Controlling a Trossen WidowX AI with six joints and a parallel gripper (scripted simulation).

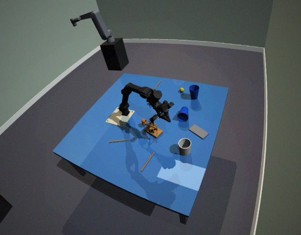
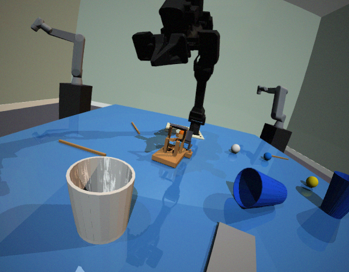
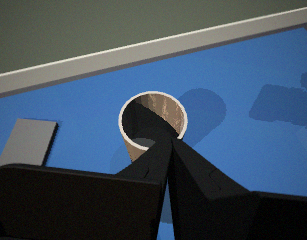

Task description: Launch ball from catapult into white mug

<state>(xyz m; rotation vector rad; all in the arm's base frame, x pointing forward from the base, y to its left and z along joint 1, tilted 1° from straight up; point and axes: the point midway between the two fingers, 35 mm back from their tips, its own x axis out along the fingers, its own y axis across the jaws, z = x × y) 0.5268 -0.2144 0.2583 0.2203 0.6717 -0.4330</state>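
My gripper tip is 30 cm past the orange ball, 13 cm to the right of it and 20 cm above it. Round my gripper tip: grey slab: 16 cm ahead, 18 cm to the left, 25 cm below; then white mug: 10 cm ahead, 3 cm to the right, 23 cm below; then catapult: 23 cm behind, 12 cm to the left, 21 cm below.
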